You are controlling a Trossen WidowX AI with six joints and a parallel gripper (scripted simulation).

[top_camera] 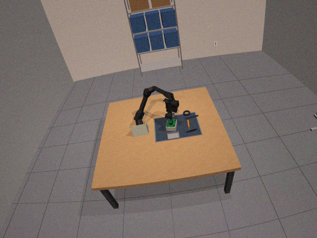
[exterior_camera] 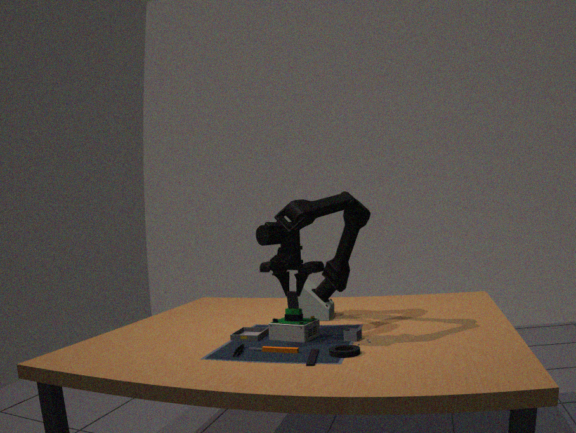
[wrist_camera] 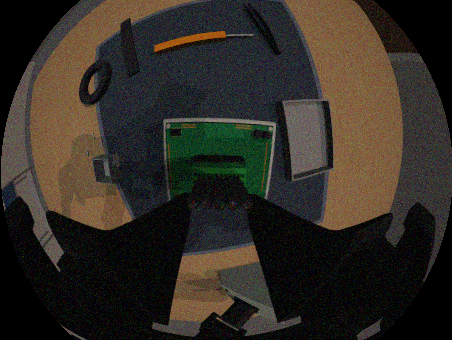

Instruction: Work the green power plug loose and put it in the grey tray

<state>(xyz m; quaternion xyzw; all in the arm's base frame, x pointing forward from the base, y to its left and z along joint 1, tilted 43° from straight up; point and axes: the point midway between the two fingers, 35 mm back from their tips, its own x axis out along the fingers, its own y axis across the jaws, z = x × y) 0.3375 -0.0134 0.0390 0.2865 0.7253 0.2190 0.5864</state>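
My gripper tip is now 40 mm above the green power plug. Round my gripper tip: dark blue mat: 50 mm ahead, 130 mm below; then grey tray: 10 mm ahead, 140 mm to the right, 130 mm below; then orange screwdriver: 170 mm ahead, 20 mm to the left, 120 mm below.
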